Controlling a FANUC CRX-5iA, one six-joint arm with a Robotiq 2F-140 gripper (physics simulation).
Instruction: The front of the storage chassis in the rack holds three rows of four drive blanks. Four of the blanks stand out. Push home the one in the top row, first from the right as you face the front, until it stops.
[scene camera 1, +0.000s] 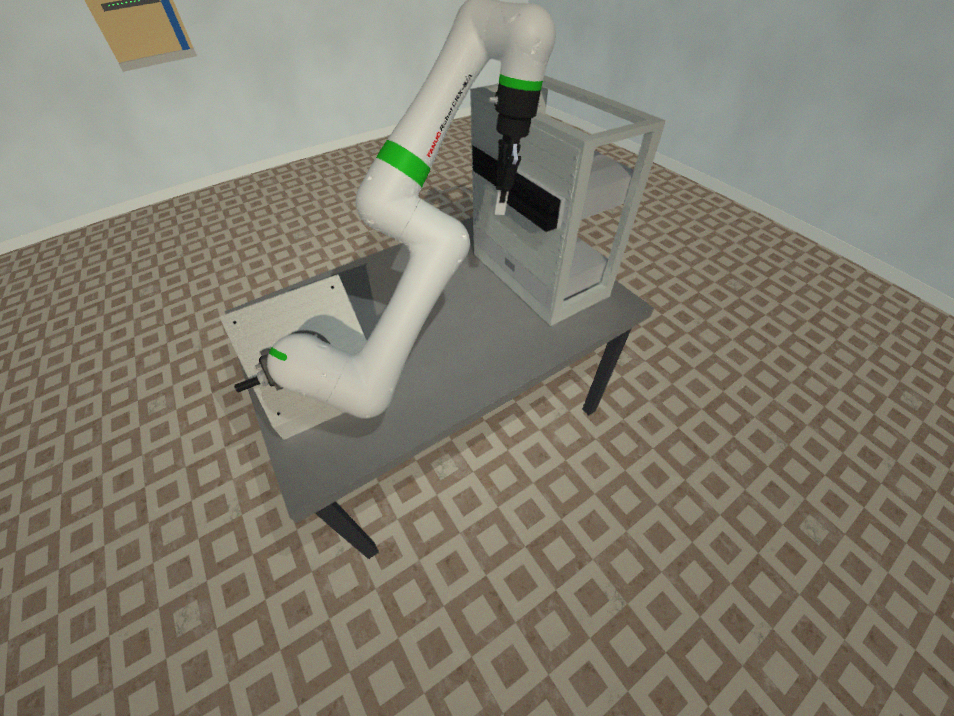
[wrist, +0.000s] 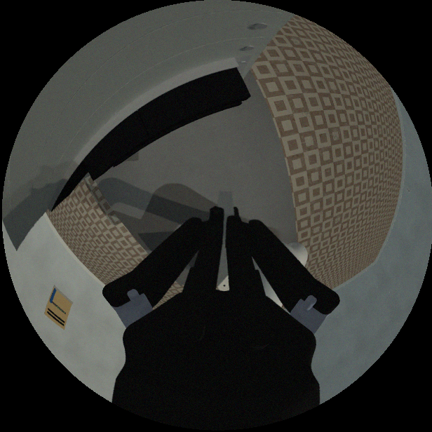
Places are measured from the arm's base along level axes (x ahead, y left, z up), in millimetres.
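Where they show: gripper, fingertip midpoint: (scene camera 1: 498, 213).
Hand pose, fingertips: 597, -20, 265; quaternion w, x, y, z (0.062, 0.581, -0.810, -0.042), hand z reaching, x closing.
After its pixels a point has its place, as x, y, z.
The storage chassis (scene camera 1: 531, 201) @(708, -8, 264) (wrist: 175, 110) shows as a long black block across the front of the pale grey rack (scene camera 1: 567, 254) @(783, -108, 126). Its blanks are too dark to tell apart, so the top-row blank at the right end cannot be picked out. Small dark steps show along the chassis edge in the wrist view. My gripper (scene camera 1: 501, 205) @(597, -20, 266) (wrist: 224, 201) is shut and empty, its fingers pointing down in front of the chassis. In the scene view it overlaps the chassis, with its light tips by the lower edge. In the wrist view a gap shows between the fingertips and the chassis.
The rack stands on the far end of the grey table (scene camera 1: 477, 362) @(471, -122, -178). The arm's base sits on a pale plate (scene camera 1: 254, 323) @(-86, 89, 97) at the other end. Grey units show inside the rack's open side. A tan panel (scene camera 1: 146, 30) (wrist: 59, 307) hangs on the wall.
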